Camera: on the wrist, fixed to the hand. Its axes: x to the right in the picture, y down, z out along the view.
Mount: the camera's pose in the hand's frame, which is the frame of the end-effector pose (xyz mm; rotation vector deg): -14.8 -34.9 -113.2 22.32 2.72 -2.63
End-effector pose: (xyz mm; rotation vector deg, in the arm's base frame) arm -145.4 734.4 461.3 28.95 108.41 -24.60
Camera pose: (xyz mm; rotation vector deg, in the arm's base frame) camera -247.3 761.2 517.4 42.03 107.36 -47.61
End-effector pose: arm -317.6 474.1 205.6 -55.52 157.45 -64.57
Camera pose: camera -313.9 534.4 308.6 -55.14 137.98 -93.32
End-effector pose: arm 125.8 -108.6 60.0 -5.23 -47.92 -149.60
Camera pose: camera 132.3 -142.1 -54.4 5.67 -75.79 -139.15
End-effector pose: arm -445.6 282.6 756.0 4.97 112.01 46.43
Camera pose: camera -520.5 193.1 781.1 14.59 122.03 22.69
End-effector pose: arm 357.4 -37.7 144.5 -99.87 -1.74 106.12
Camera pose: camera 474.7 -57.0 155.8 -85.89 16.50 94.62
